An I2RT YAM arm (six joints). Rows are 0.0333 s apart.
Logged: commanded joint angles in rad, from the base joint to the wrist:
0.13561, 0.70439, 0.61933, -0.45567, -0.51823, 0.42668
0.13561, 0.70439, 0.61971, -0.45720, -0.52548, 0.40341
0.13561, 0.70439, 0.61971, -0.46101, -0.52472, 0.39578
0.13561, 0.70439, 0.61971, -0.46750, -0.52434, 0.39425
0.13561, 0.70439, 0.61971, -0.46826, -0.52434, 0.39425
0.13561, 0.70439, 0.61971, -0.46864, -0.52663, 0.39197
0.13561, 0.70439, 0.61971, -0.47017, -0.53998, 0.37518
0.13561, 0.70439, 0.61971, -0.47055, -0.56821, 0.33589
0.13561, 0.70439, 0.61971, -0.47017, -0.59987, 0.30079
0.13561, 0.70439, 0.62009, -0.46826, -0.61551, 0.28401
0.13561, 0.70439, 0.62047, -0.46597, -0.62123, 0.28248
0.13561, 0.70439, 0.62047, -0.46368, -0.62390, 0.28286
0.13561, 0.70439, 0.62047, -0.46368, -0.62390, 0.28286
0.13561, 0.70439, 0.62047, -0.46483, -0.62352, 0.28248
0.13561, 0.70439, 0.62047, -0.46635, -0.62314, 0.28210
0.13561, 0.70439, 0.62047, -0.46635, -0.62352, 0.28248
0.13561, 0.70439, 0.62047, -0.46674, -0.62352, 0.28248
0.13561, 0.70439, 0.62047, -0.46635, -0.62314, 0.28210
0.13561, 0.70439, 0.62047, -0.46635, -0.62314, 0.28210
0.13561, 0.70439, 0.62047, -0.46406, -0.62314, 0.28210
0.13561, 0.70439, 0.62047, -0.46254, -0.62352, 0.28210
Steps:
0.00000, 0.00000, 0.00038, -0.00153, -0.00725, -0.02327
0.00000, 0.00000, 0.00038, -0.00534, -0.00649, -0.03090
0.00000, 0.00000, 0.00038, -0.01183, -0.00611, -0.03243
0.00000, 0.00000, 0.00038, -0.01259, -0.00611, -0.03243
0.00000, 0.00000, 0.00038, -0.01297, -0.00840, -0.03471
0.00000, 0.00000, 0.00038, -0.01450, -0.02175, -0.05150
0.00000, 0.00000, 0.00038, -0.01488, -0.04998, -0.09079
0.00000, 0.00000, 0.00038, -0.01450, -0.08164, -0.12589
0.00000, 0.00000, 0.00076, -0.01259, -0.09728, -0.14267
0.00000, 0.00000, 0.00114, -0.01030, -0.10300, -0.14420
0.00000, 0.00000, 0.00114, -0.00801, -0.10567, -0.14382
0.00000, 0.00000, 0.00114, -0.00801, -0.10567, -0.14382
0.00000, 0.00000, 0.00114, -0.00916, -0.10529, -0.14420
0.00000, 0.00000, 0.00114, -0.01068, -0.10491, -0.14458
0.00000, 0.00000, 0.00114, -0.01068, -0.10529, -0.14420
0.00000, 0.00000, 0.00114, -0.01107, -0.10529, -0.14420
0.00000, 0.00000, 0.00114, -0.01068, -0.10491, -0.14458
0.00000, 0.00000, 0.00114, -0.01068, -0.10491, -0.14458
0.00000, 0.00000, 0.00114, -0.00839, -0.10491, -0.14458
0.00000, 0.00000, 0.00114, -0.00687, -0.10529, -0.14458

